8 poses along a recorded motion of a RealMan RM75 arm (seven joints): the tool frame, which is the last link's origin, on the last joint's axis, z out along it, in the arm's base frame.
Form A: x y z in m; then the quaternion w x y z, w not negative.
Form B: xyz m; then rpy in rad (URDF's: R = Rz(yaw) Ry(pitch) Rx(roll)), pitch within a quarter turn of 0, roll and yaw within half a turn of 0. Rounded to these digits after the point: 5 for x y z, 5 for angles.
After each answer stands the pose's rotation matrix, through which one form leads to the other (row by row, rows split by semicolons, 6 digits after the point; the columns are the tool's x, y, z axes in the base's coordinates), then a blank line. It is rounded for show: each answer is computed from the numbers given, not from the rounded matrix.
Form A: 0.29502 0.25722 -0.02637 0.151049 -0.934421 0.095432 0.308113
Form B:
0.29502 0.25722 -0.02637 -2.85720 0.64932 -0.10726
0.791918 -0.271428 -0.546985; -0.085267 -0.936154 0.341095; -0.604645 -0.223479 -0.764501

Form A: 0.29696 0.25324 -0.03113 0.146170 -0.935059 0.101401 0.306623
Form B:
0.29696 0.25324 -0.03113 -2.87367 0.64734 -0.12568
0.791401 -0.279270 -0.543777; -0.099994 -0.936704 0.335539; -0.603064 -0.211171 -0.769234

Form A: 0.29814 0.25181 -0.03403 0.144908 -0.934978 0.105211 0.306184
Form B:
0.29814 0.25181 -0.03403 -2.87969 0.64731 -0.13581
0.790364 -0.285477 -0.542059; -0.108003 -0.935865 0.335399; -0.603042 -0.206544 -0.770506

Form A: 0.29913 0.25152 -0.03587 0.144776 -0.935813 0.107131 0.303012
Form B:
0.29913 0.25152 -0.03587 -2.88156 0.64118 -0.14119
0.793413 -0.288247 -0.536105; -0.112772 -0.935126 0.335891; -0.598146 -0.206043 -0.774447

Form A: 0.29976 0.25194 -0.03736 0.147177 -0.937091 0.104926 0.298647
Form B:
0.29976 0.25194 -0.03736 -2.87426 0.63181 -0.13517
0.799601 -0.284558 -0.528833; -0.108742 -0.934659 0.338508; -0.590604 -0.213165 -0.778298

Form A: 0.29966 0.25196 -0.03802 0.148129 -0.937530 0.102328 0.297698
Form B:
0.29966 0.25196 -0.03802 -2.87008 0.62922 -0.12859
0.801810 -0.280067 -0.527886; -0.103676 -0.935174 0.338677; -0.588517 -0.216825 -0.778867

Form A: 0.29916 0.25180 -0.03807 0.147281 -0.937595 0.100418 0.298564
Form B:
0.29916 0.25180 -0.03807 -2.87063 0.63037 -0.12456
0.801552 -0.276248 -0.530285; -0.100357 -0.936449 0.336142; -0.589443 -0.216217 -0.778336

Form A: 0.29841 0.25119 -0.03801 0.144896 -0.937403 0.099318 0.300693
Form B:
0.29841 0.25119 -0.03801 -2.87538 0.63419 -0.12329
0.799439 -0.273341 -0.534960; -0.099064 -0.938282 0.331380; -0.592523 -0.211924 -0.777178

